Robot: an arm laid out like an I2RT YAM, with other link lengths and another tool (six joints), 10 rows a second.
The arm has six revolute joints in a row. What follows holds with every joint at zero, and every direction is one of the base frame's.
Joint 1 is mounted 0.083 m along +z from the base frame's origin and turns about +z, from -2.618 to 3.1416 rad.
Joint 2 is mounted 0.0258 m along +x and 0.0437 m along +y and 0.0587 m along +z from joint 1 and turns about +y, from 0 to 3.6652 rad.
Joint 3 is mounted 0.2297 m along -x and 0.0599 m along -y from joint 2 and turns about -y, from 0 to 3.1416 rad.
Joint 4 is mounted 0.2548 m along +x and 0.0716 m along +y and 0.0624 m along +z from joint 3 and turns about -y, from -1.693 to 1.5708 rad.
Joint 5 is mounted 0.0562 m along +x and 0.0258 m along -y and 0.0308 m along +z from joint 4 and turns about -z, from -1.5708 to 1.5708 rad.
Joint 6 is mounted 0.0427 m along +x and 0.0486 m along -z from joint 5 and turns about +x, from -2.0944 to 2.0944 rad.
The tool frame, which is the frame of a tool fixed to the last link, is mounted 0.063 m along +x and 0.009 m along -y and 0.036 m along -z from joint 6; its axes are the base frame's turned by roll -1.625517, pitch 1.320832 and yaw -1.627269 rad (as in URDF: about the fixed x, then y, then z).
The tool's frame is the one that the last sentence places.
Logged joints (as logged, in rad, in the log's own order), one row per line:
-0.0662 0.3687 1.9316 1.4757 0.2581 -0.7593
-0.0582 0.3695 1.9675 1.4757 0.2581 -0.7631
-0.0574 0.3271 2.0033 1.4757 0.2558 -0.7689
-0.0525 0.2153 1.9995 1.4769 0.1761 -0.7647
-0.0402 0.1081 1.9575 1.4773 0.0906 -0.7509
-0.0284 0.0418 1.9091 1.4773 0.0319 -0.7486
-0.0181 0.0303 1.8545 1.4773 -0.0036 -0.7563
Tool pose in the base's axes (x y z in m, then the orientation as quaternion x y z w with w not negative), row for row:
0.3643 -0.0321 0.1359 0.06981 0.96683 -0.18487 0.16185
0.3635 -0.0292 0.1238 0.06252 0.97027 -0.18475 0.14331
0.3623 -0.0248 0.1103 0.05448 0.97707 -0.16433 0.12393
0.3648 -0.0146 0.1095 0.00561 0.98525 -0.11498 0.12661
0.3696 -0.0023 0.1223 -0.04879 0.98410 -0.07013 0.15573
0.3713 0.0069 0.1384 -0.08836 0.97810 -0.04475 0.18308
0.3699 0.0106 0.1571 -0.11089 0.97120 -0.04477 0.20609
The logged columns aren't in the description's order. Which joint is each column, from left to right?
Columns, left to right: joint 1, joint 5, joint 2, joint 3, joint 6, joint 4.
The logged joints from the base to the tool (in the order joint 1, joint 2, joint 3, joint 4, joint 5, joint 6), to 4 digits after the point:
-0.0662 1.9316 1.4757 -0.7593 0.3687 0.2581
-0.0582 1.9675 1.4757 -0.7631 0.3695 0.2581
-0.0574 2.0033 1.4757 -0.7689 0.3271 0.2558
-0.0525 1.9995 1.4769 -0.7647 0.2153 0.1761
-0.0402 1.9575 1.4773 -0.7509 0.1081 0.0906
-0.0284 1.9091 1.4773 -0.7486 0.0418 0.0319
-0.0181 1.8545 1.4773 -0.7563 0.0303 -0.0036

